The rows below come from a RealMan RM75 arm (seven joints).
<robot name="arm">
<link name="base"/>
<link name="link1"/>
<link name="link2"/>
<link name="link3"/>
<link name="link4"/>
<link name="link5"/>
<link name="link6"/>
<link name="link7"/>
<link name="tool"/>
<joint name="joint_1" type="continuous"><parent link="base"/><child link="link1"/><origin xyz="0.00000 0.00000 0.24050" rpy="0.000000 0.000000 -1.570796"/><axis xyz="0 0 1"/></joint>
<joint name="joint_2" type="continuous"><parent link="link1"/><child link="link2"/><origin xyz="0.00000 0.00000 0.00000" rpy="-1.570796 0.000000 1.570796"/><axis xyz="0 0 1"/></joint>
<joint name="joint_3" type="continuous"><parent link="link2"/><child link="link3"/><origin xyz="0.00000 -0.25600 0.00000" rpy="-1.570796 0.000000 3.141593"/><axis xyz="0 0 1"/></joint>
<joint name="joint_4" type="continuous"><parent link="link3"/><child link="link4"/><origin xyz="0.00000 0.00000 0.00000" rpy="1.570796 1.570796 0.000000"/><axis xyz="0 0 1"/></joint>
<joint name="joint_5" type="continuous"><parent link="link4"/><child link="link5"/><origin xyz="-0.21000 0.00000 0.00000" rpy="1.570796 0.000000 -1.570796"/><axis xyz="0 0 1"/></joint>
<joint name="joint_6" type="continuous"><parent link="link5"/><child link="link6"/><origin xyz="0.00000 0.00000 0.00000" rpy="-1.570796 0.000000 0.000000"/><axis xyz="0 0 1"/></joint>
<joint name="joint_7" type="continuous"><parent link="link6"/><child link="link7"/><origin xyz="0.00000 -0.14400 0.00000" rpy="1.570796 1.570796 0.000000"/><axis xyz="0 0 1"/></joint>
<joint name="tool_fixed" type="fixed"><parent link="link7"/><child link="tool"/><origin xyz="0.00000 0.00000 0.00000" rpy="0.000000 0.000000 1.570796"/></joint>
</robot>
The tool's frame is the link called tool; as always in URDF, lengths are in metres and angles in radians. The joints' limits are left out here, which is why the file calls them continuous.
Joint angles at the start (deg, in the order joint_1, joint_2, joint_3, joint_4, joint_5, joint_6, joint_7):
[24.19 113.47 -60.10 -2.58 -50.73 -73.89 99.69]
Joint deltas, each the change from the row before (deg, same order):
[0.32 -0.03 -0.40 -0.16 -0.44 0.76 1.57]
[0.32 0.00 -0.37 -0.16 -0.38 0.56 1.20]
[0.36 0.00 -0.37 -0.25 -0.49 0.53 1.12]
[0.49 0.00 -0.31 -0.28 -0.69 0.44 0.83]
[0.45 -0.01 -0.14 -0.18 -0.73 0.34 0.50]
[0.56 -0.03 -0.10 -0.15 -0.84 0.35 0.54]
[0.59 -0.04 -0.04 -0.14 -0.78 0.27 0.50]
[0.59 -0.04 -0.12 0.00 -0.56 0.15 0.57]
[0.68 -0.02 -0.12 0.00 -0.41 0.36 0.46]
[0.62 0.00 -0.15 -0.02 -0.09 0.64 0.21]
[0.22 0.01 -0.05 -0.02 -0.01 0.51 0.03]
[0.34 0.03 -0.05 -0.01 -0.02 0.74 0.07]
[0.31 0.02 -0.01 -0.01 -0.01 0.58 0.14]
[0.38 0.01 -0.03 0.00 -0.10 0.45 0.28]
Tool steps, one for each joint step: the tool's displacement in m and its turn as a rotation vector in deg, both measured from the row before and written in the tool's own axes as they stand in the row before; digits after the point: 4 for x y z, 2 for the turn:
[0.0006 -0.0004 0.0025 0.53 0.77 1.06]
[0.0007 0.0002 0.0025 0.32 0.71 0.73]
[0.0006 0.0006 0.0030 0.24 0.82 0.52]
[0.0007 0.0015 0.0039 0.08 1.01 0.09]
[0.0006 0.0013 0.0033 0.07 0.89 -0.13]
[0.0005 0.0016 0.0039 0.06 0.99 -0.17]
[0.0001 0.0020 0.0040 -0.05 0.90 -0.20]
[0.0002 0.0020 0.0037 -0.11 0.82 0.02]
[-0.0003 0.0020 0.0043 -0.01 0.67 -0.08]
[-0.0010 0.0014 0.0040 0.20 0.30 -0.21]
[-0.0006 -0.0001 0.0015 0.32 0.00 -0.11]
[-0.0007 -0.0001 0.0023 0.46 0.00 -0.12]
[-0.0008 0.0002 0.0020 0.32 -0.02 -0.02]
[-0.0006 0.0008 0.0024 0.18 0.14 0.04]

